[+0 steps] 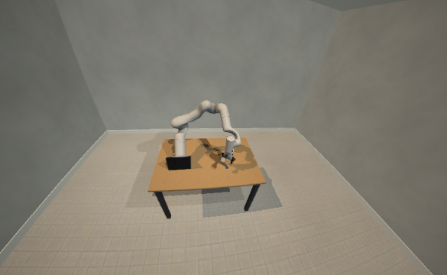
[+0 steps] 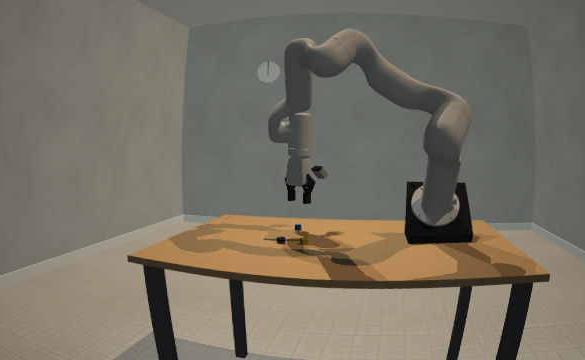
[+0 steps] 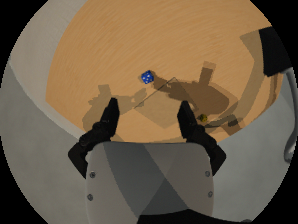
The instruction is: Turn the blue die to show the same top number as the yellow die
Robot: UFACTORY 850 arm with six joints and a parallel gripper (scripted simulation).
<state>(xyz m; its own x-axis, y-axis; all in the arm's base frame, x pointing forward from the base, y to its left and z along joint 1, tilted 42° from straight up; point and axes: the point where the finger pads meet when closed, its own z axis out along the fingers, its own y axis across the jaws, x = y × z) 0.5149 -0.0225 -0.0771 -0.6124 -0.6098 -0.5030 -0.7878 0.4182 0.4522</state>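
My hand is 10 cm above the blue die. From my hand the other things lie so: yellow die: 7 cm behind, 22 cm to the left, 10 cm below; black die: 22 cm to the left, 10 cm below; tan mat: 1 cm ahead, 12 cm to the left, 11 cm below.
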